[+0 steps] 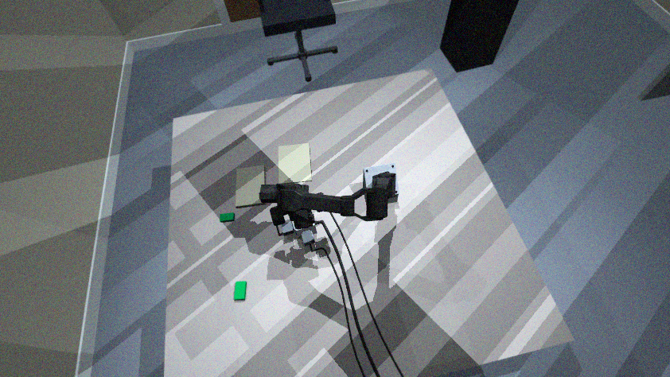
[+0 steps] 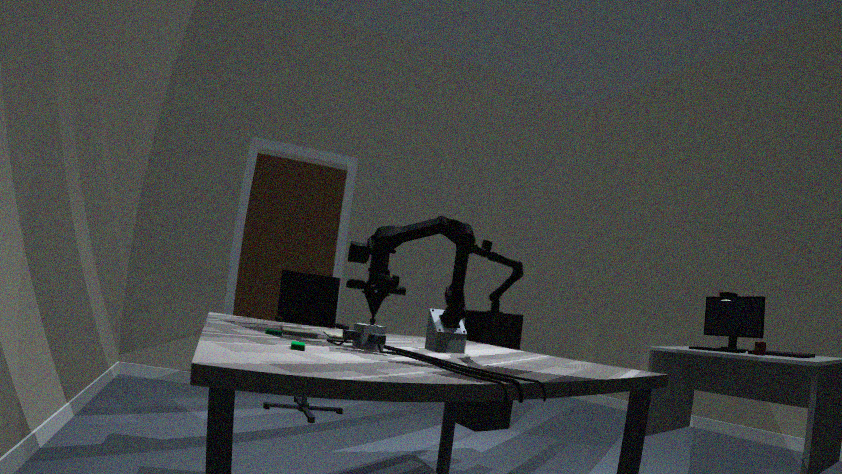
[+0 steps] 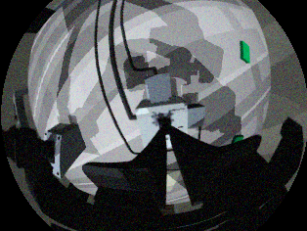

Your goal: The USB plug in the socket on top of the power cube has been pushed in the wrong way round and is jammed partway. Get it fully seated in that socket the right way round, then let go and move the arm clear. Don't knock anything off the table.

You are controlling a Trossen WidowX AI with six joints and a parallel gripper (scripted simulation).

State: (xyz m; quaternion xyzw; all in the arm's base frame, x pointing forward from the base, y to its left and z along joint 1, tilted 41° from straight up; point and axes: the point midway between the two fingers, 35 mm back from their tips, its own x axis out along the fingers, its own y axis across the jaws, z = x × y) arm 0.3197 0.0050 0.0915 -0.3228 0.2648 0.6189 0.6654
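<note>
The dark USB plug is 2 cm below my gripper tip.
</note>
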